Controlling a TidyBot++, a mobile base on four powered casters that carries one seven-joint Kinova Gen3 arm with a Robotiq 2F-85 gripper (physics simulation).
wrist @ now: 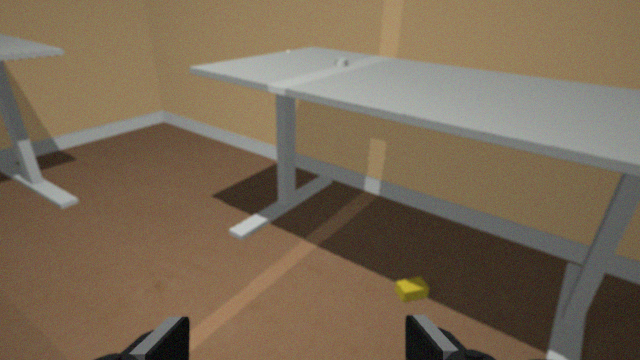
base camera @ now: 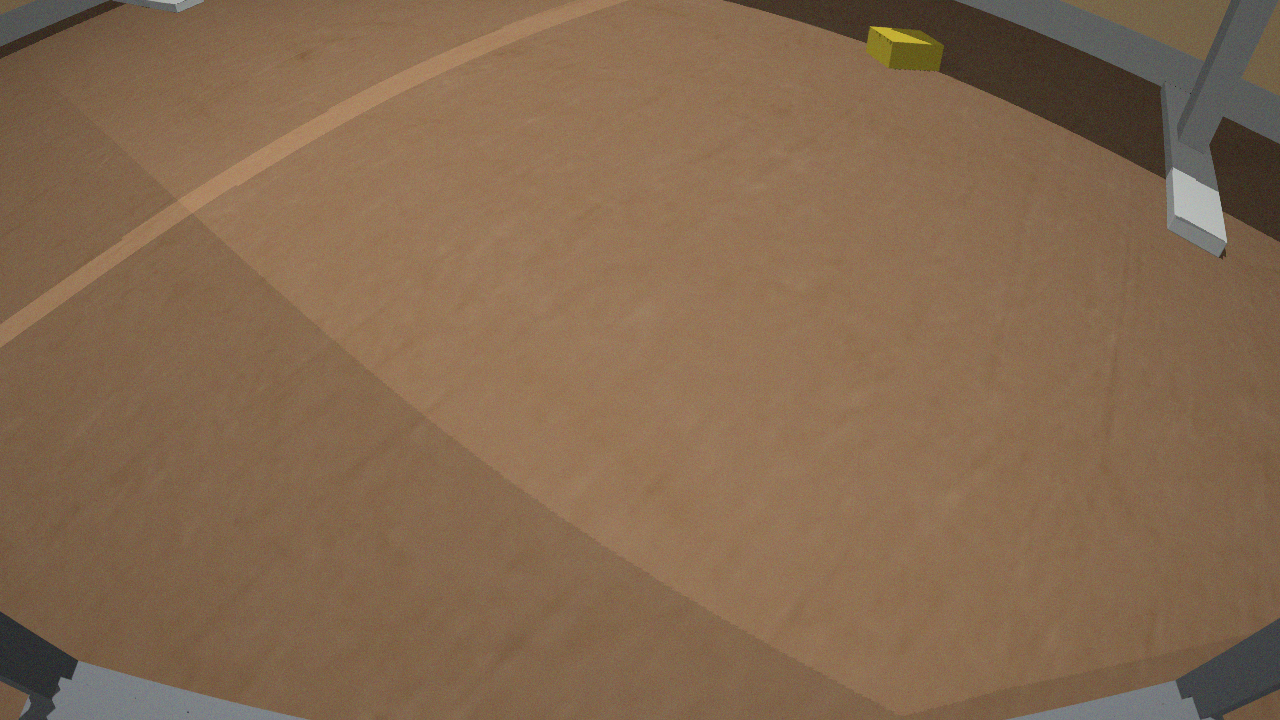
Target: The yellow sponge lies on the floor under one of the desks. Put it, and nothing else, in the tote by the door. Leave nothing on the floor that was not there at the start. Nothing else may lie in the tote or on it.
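Places are measured from the arm's base along level axes (x ahead, y left, z up), in metres.
Where they show: gripper, between the fingertips: (wrist: pixel 298 340).
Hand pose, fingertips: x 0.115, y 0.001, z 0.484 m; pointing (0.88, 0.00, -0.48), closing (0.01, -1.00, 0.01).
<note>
After its pixels a point has its place.
The yellow sponge (base camera: pixel 904 50) @[y -0.377, x 1.030, z -0.365 m] (wrist: pixel 412 289) @[y -0.386, x 1.042, z -0.352 m] lies on the floor at the front edge of the dark shadow under the long desk (wrist: pixel 450 100) @[y -0.410, x 1.087, z 0.323 m], nearer its right leg. In the base camera view it is at the top, right of the middle. My gripper (wrist: pixel 298 340) @[y 0.001, x 0.115, z 0.484 m] is open, its two fingers wide apart at the bottom of the wrist view with no object between them, up and well back from the sponge. The tote does not show in these views.
The long desk's right leg (base camera: pixel 1196 207) @[y -0.715, x 0.705, z -0.372 m] (wrist: pixel 595 250) @[y -0.856, x 0.912, z -0.069 m] stands right of the sponge, its left leg (wrist: pixel 286 150) @[y 0.096, x 1.646, z -0.077 m] farther left. A small white object (wrist: pixel 342 62) @[y -0.133, x 1.560, z 0.339 m] lies on the desk top. A second desk (wrist: pixel 25 48) @[y 1.170, x 1.713, z 0.323 m] is at the far left. Walls with a grey baseboard (wrist: pixel 215 136) @[y 0.651, x 2.573, z -0.371 m] run behind.
</note>
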